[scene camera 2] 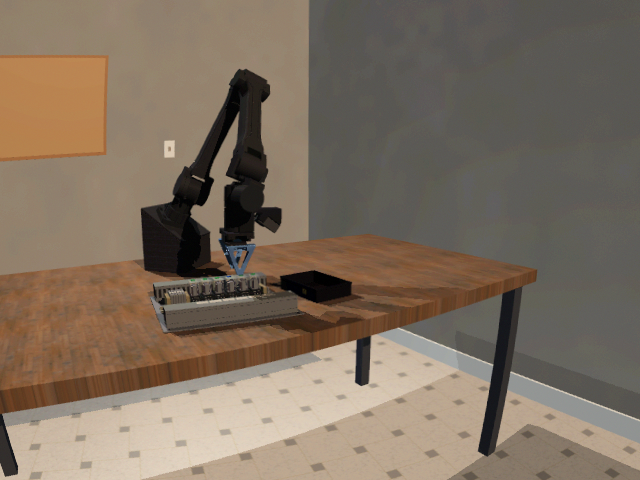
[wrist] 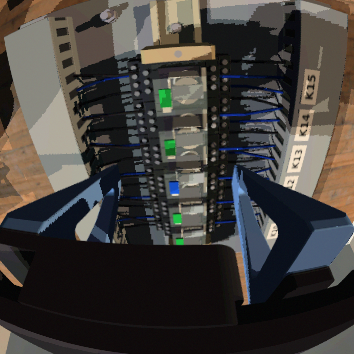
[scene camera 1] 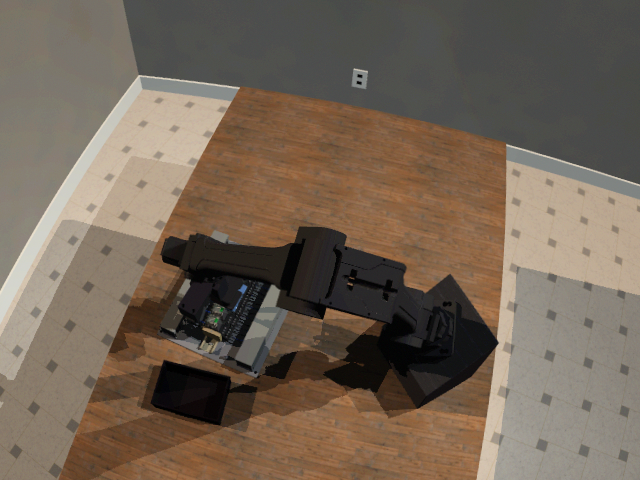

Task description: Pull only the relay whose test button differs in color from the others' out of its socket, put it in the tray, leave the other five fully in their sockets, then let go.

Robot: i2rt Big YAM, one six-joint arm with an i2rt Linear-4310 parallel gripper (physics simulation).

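Where they show: gripper, fingertip midpoint: (scene camera 2: 236,271) (wrist: 175,173) (scene camera 1: 222,303); arm's base, origin of the base link: (scene camera 2: 173,220) (scene camera 1: 436,328).
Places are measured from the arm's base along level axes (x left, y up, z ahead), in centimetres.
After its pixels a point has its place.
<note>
The relay with the blue test button (wrist: 190,189) {x -1.7, y -10.8, z 47.7 cm} (scene camera 2: 229,283) {x -0.3, y -9.8, z 48.9 cm} sits in its socket in the row, third from the tan end stop in the wrist view. The other visible relays have green buttons, such as the nearest to that stop (wrist: 187,92) {x 6.5, y -8.8, z 48.7 cm} and its neighbour (wrist: 191,142) {x 3.5, y -8.8, z 48.5 cm}. They sit in the same row; the lowest is partly hidden by the gripper body. My gripper (wrist: 175,173) {x 2.4, y -7.6, z 47.3 cm} (scene camera 2: 240,272) {x 2.4, y -7.6, z 47.3 cm} is open and empty, its blue fingertips above the row on either side of it. The black tray (scene camera 1: 197,369) {x 18.3, y -12.1, z 48.7 cm} (scene camera 2: 333,291) {x 23.9, y -13.5, z 56.8 cm} stands beside the panel, and no relay is visible in it.
Grey wiring ducts (scene camera 1: 258,330) {x 5.0, y -11.3, z 38.0 cm} (scene camera 2: 232,311) (wrist: 30,90) {x 9.0, y -11.3, z 37.9 cm} run along both sides of the row, with wires between. One duct carries K labels. The tan end stop (wrist: 178,53) {x 8.3, y -11.5, z 48.6 cm} (scene camera 1: 211,333) {x 8.8, y -11.7, z 48.4 cm} stands at the tray-side end. The arm hides part of the panel in the overhead view.
</note>
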